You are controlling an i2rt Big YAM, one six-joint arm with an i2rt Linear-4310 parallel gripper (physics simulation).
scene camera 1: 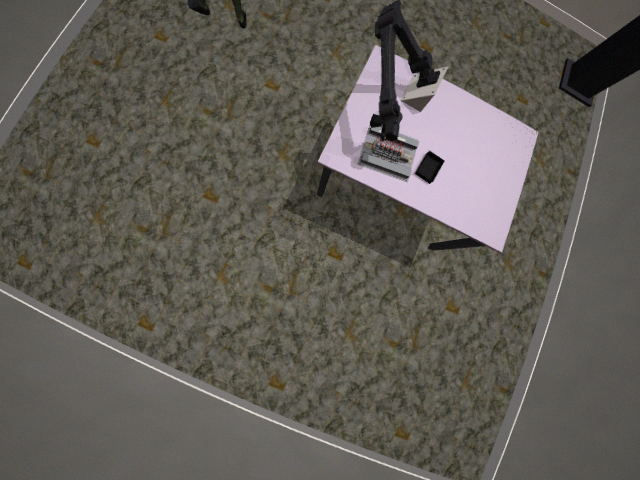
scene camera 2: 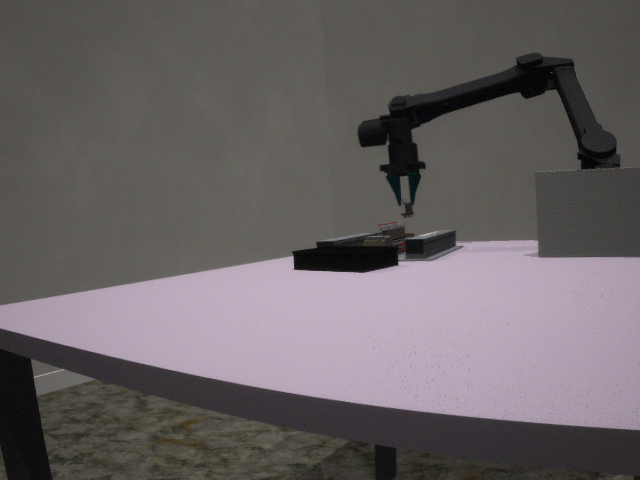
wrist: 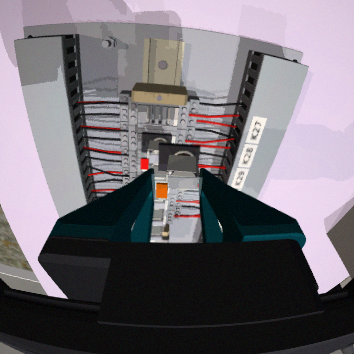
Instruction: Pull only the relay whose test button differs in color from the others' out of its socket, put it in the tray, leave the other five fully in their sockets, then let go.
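Frame: origin at the arm's base, x right, y ahead, z up, level; metres.
Where they show: gripper, fingertip midpoint: [scene camera 1: 383,137] [scene camera 2: 406,205] [wrist: 176,176]; arm's base at its link origin: [scene camera 1: 428,80] [scene camera 2: 605,202].
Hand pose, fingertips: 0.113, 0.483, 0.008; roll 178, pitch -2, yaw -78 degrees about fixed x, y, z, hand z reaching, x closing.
Each offset is from my fingertips to the top centre of the thing, as dx, dy, dz. "spot": to the spot under its first point. Level surfaces: height alone.
My gripper [scene camera 2: 405,203] [wrist: 176,176] is shut on the relay with the orange test button {+0.001, -0.001, +0.015} [scene camera 2: 408,209] [wrist: 161,190]. The relay hangs upright between the teal fingertips, pins down, above the socket row and apart from it. In the wrist view, a bare socket {spot: +0.003, +0.012, -0.084} [wrist: 161,116] with open slots shows beside the tan end block. The relay behind it has a red test button {-0.021, +0.021, -0.038} [wrist: 144,163]. The other relays {-0.103, +0.003, -0.038} [scene camera 2: 392,230] sit low in the row; the fingers and held relay hide part of it in the wrist view. The black tray {-0.339, -0.020, -0.073} [scene camera 1: 423,162] [scene camera 2: 330,260] stands beside the panel.
The grey panel {-0.078, +0.006, -0.098} [scene camera 1: 387,171] [wrist: 215,55] carries the row between two raised wire ducts {-0.089, +0.103, -0.065} [wrist: 45,125] {-0.067, -0.091, -0.065} [wrist: 280,95] [scene camera 2: 431,244]. Red and black wires run from the ducts to the sockets. The arm's grey pedestal [scene camera 1: 424,93] [scene camera 2: 584,211] stands on the pink table {dz -0.108} [scene camera 1: 475,170] [scene camera 2: 310,330].
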